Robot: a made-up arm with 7 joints.
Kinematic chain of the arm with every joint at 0, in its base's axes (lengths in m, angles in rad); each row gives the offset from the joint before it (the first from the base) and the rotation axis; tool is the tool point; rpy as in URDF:
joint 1: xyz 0 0 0.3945 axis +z
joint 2: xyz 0 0 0 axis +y
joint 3: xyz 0 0 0.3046 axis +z
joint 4: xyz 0.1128 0 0 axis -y
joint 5: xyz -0.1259 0 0.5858 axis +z
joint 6: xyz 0 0 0 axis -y
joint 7: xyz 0.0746 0 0 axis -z
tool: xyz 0 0 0 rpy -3.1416 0 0
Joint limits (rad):
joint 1: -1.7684..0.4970
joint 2: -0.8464..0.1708
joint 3: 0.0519..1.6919
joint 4: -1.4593..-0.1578
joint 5: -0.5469..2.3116
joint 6: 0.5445..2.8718
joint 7: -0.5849..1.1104
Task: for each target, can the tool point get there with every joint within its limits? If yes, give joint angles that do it. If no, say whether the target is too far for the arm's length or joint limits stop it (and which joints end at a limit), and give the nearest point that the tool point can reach.
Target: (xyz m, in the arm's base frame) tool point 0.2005 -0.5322 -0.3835
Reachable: no: joint limits stop it (at a limit: joint 2, joint 3, joint 4, joint 6) | nearest point 0.2785 -0.7392 0.7006 | short by 1.106 m
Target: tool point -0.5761 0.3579 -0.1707
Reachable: no: joint limits stop it (at a limit: joint 2, joint 3, joint 4, joint 6) | nearest point -0.7064 0.4389 0.5966 | short by 0.782 m
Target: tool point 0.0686 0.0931 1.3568
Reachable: yes | joints 0.0148 -0.1615 0.3482 -0.3218 0.2112 0.8568 0.0211
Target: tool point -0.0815 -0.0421 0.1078
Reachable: no: joint limits stop it (at a limit: joint 1, joint 2, joint 3, joint 4, joint 6) | nearest point -0.7009 0.4354 0.6007 | short by 0.924 m
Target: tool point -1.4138 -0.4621 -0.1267
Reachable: no: too far | nearest point -0.8374 0.0816 0.8490 | short by 1.257 m
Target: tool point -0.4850 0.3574 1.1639
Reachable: yes | joints 0.0709 -0.5143 1.5024 -0.6114 1.3109 0.8546 0.9459
